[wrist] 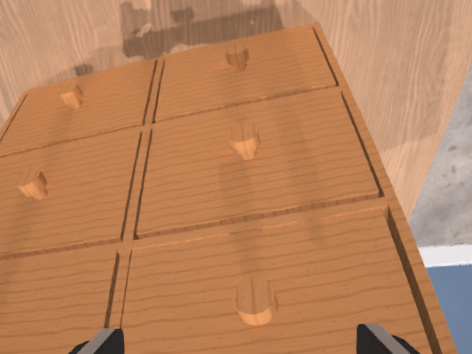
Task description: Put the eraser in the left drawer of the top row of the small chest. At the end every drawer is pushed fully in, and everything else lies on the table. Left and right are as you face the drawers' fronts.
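Places are measured from the arm's base along level axes (x ahead, y left, z up), in centimetres.
Pixels of known places: gripper, fingertip midpoint: (pixel 240 353).
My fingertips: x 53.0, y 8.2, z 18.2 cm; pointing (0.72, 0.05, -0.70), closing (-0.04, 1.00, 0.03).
For each thing: its top centre in the pictures, then the offset to it from my fingertips. "*": a spot on its surface instead. Level surfaces: height alone.
- small chest at a spot on its surface: (pixel 128 246) * dx +3.9, dy -5.7, dz -8.0 cm
- round knob at a spot on its surface: (pixel 256 302) * dx +0.6, dy +0.8, dz -2.5 cm
- wooden table at its surface level: dz -30.0 cm
The small chest (pixel 128 246) fills most of the wrist view, its drawer fronts facing me, with two columns and three rows in sight. The view looks upside down: the table meets the fronts' far edge at the image top. The large drawer front (pixel 190 290) at the lower right, with a round knob (pixel 256 302), then appears to be the top row's left drawer. The drawers in sight look pushed in. My gripper (pixel 241 340) is open and empty, its fingertips at the bottom edge on either side of that knob. The eraser does not show.
The wooden table (pixel 400 75) shows beyond the chest at the top and right, with dark shadows on it. Grey floor (pixel 445 195) and a blue surface (pixel 455 305) with a white border (pixel 445 255) show at the right. Other knobs (pixel 245 140) (pixel 34 184) stick out from the fronts.
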